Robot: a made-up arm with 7 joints.
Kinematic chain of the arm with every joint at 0, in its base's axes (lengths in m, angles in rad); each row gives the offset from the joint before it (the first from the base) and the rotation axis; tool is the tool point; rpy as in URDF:
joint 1: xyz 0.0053 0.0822 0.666 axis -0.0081 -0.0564 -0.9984
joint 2: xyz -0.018 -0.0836 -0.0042 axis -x
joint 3: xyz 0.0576 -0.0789 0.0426 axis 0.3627 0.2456 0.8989
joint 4: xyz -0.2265 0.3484 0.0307 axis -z
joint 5: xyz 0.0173 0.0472 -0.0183 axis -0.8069 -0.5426 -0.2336
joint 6: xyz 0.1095 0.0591 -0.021 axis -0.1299 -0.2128 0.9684
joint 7: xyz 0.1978 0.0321 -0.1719 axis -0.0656 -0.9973 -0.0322
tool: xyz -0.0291 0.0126 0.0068 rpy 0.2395 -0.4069 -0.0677
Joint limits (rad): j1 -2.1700..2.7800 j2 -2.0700..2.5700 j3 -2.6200..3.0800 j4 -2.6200..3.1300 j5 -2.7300..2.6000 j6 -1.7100..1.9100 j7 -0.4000..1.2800
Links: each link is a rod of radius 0.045 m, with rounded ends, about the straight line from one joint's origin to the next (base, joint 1, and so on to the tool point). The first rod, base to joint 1, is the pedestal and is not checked.
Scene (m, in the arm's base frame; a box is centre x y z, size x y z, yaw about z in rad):
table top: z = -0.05
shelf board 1: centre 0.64 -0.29 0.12 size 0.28 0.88 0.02 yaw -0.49
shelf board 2: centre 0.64 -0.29 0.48 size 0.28 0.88 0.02 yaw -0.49
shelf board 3: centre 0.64 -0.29 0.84 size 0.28 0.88 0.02 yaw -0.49
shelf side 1: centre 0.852 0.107 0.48 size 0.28 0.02 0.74 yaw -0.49
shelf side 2: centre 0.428 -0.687 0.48 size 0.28 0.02 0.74 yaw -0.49
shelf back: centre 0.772 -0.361 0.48 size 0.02 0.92 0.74 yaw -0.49
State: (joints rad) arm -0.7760 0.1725 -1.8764 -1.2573 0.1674 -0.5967 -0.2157
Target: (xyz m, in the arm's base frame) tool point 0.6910 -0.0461 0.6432
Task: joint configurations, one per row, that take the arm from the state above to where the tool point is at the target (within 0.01 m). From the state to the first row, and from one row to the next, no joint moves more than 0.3 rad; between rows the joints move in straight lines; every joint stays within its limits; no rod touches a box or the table.
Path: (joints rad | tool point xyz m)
1: -0.8767 0.0793 -1.9138 -1.0134 0.3047 -0.6605 -0.2771 | 0.6681 0.3077 0.5178
2: -0.9775 -0.0139 -1.9512 -0.7695 0.4420 -0.7243 -0.3386 | 0.6250 0.2916 0.5765
3: -1.0782 -0.1071 -1.9885 -0.5255 0.5793 -0.7881 -0.4000 | 0.5608 0.2674 0.6158
4: -0.8093 0.0435 -1.7947 -0.4587 0.6056 -0.9525 -0.3285 | 0.5246 0.1625 0.6404
5: -0.5405 0.1941 -1.6008 -0.3919 0.6320 -1.1168 -0.2570 | 0.4688 0.0724 0.6432
6: -0.5100 0.2265 -1.8041 -0.6646 0.4862 -0.9547 -0.2409 | 0.5905 0.0229 0.6459
7: -0.4794 0.2589 -2.0074 -0.9373 0.3404 -0.7926 -0.2248 | 0.6910 -0.0461 0.6432

